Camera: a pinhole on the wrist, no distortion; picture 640 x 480 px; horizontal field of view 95.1 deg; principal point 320.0 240.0 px. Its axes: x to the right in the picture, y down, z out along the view. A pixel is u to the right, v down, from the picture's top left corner.
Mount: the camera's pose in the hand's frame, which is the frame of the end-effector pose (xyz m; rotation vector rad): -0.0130 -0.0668 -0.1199 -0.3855 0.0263 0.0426
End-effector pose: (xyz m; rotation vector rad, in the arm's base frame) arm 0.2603 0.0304 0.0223 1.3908 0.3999 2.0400
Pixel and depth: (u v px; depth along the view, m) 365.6 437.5 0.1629
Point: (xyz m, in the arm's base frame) 0.2159 -0.0354 0.0803
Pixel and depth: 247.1 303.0 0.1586
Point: 0.2795 -0.0217 0.0046
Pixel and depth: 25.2 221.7 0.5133
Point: 0.7133 -0.4019 -0.1552
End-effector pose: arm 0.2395 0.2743 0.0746 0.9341 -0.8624 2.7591
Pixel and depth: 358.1 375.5 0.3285
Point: 0.2296 0.0372 0.0771
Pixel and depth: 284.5 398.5 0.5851
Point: 0.3529 -0.2558 0.0073
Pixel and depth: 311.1 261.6 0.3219
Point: 0.3234 0.1197 0.1377
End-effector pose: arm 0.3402 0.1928 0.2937 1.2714 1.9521 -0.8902
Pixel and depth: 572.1 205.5 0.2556
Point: 0.2964 0.2047 0.0531
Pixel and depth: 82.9 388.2 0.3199
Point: 0.6297 0.0137 0.4040
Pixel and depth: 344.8 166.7 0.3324
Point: 0.3472 0.0231 0.1532
